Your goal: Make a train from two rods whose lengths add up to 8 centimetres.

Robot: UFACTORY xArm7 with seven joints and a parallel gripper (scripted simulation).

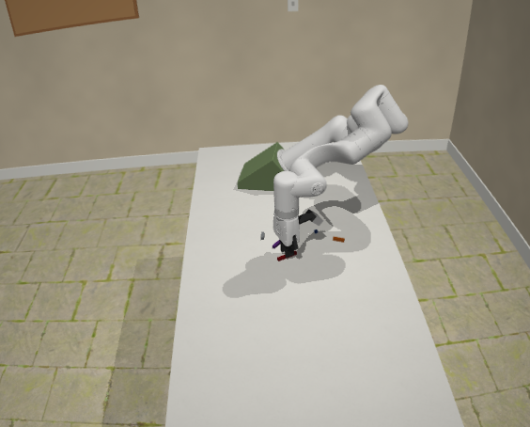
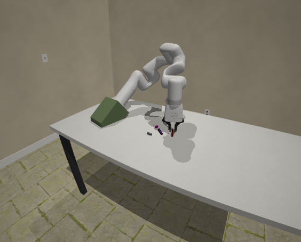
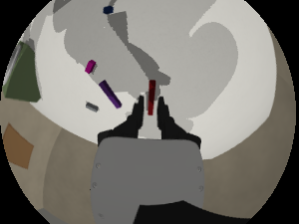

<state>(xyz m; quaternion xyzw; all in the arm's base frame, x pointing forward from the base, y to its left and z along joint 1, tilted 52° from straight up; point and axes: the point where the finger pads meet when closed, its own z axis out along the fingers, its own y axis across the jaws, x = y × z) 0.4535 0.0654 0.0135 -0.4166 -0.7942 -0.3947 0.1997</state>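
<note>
The red rod is 3 cm below my hand. Also, from my hand: magenta rod: 12 cm behind, 3 cm below; then grey rod: 10 cm to the right, 9 cm behind, 3 cm below; then purple rod: 6 cm behind, 4 cm to the right, 3 cm below.
</note>
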